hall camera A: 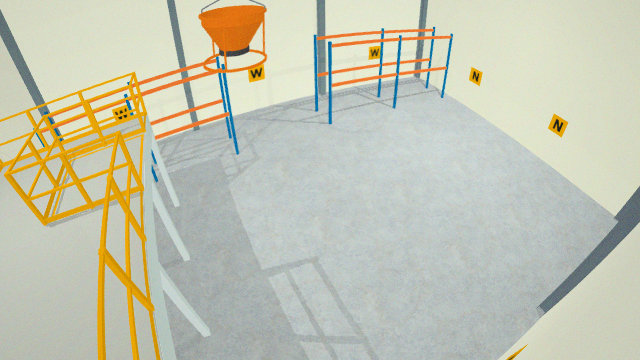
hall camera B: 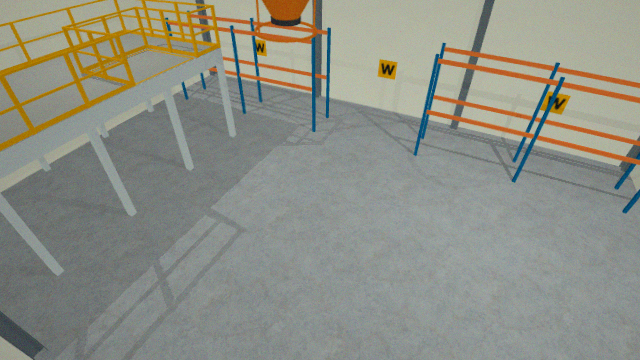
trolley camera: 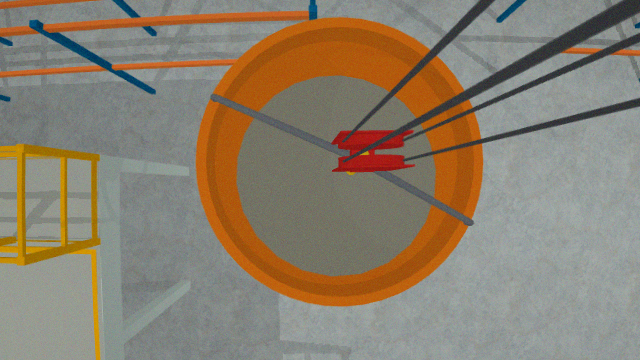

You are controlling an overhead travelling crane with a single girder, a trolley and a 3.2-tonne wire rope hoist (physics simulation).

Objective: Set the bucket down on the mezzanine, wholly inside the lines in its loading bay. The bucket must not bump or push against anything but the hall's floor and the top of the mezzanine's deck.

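Note:
The orange bucket (hall camera A: pixel 232 32) (hall camera B: pixel 285 9) (trolley camera: pixel 340 57) hangs upright in the air from its grey bail, filled with grey material. My hook (trolley camera: pixel 360 153) under the red block is shut on the bail; it is out of frame in both hall views. The mezzanine (hall camera A: pixel 153 240) (hall camera B: pixel 110 111) (trolley camera: pixel 111 210) is left of the bucket in the trolley view, with a gap between them. A yellow line (hall camera B: pixel 165 68) (trolley camera: pixel 95 300) runs along the deck edge at the railing's opening; the bay's full outline is hard to make out.
Yellow railings (hall camera A: pixel 90 117) (hall camera B: pixel 85 80) (trolley camera: pixel 21 200) stand on the deck. A blue and orange rack (hall camera A: pixel 230 112) (hall camera B: pixel 314 85) (trolley camera: pixel 150 21) stands near the bucket, its end post beside the bucket's rim in the trolley view. Another rack (hall camera A: pixel 330 82) (hall camera B: pixel 537 130) stands farther right.

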